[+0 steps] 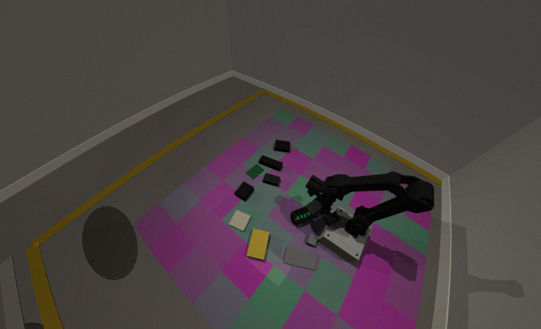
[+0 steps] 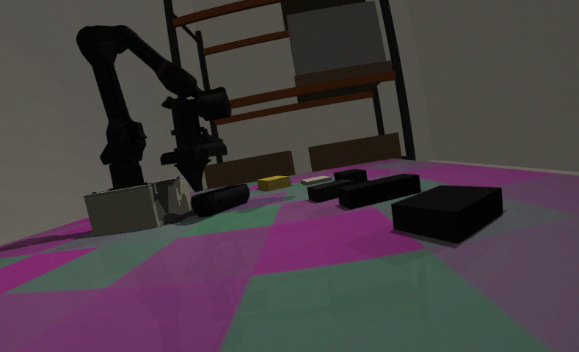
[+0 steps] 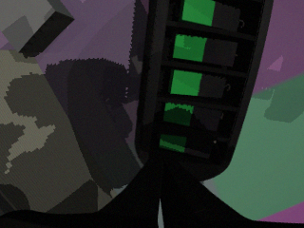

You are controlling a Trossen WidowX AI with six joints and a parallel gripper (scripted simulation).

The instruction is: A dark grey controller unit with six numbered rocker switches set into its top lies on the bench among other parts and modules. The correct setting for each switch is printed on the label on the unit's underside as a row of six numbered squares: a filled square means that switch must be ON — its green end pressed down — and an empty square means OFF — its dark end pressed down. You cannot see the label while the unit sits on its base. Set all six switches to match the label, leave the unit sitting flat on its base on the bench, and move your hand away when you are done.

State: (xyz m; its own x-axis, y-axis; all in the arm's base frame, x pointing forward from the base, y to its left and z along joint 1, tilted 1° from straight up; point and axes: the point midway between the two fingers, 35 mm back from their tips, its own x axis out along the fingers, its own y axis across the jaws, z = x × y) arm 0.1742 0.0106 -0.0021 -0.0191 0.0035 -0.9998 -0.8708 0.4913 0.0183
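The small grey piece lies 5 cm behind my gripper tip, 12 cm to the left of it and 4 cm below it. Also, from my gripper tip: yellow block 13 cm ahead, 29 cm to the left, 4 cm below; grey plate 6 cm behind, 22 cm to the left, 5 cm below; cream plate 27 cm ahead, 27 cm to the left, 5 cm below.
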